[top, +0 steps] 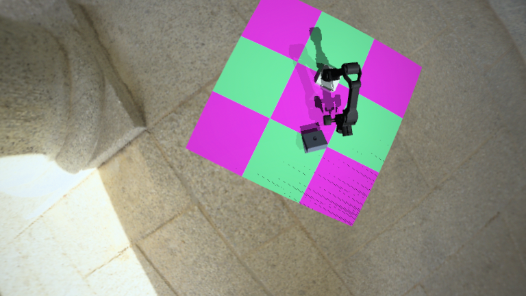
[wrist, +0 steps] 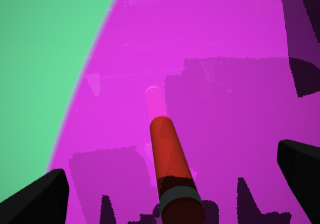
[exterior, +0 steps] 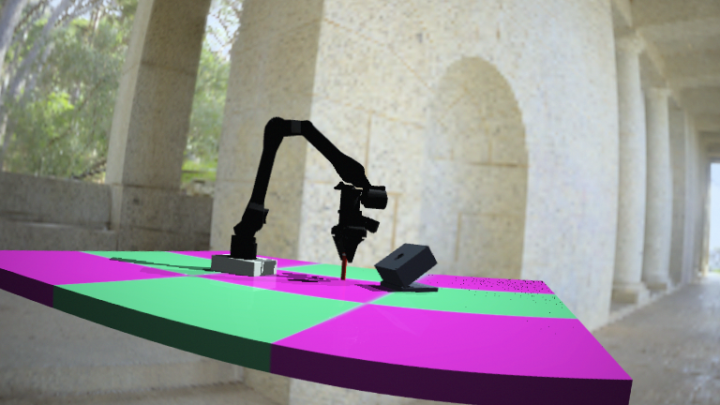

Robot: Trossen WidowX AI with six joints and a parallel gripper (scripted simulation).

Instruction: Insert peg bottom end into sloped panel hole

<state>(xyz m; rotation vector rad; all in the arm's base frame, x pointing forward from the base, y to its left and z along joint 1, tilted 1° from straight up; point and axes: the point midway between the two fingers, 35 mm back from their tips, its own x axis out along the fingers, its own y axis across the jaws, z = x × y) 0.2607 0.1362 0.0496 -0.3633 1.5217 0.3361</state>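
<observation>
My gripper tip is right at the red peg. Round my gripper tip: thin foot plate 19 cm ahead, 7 cm to the right, 5 cm below; then dark sloped panel 18 cm ahead, 7 cm to the right, 1 cm above.
</observation>
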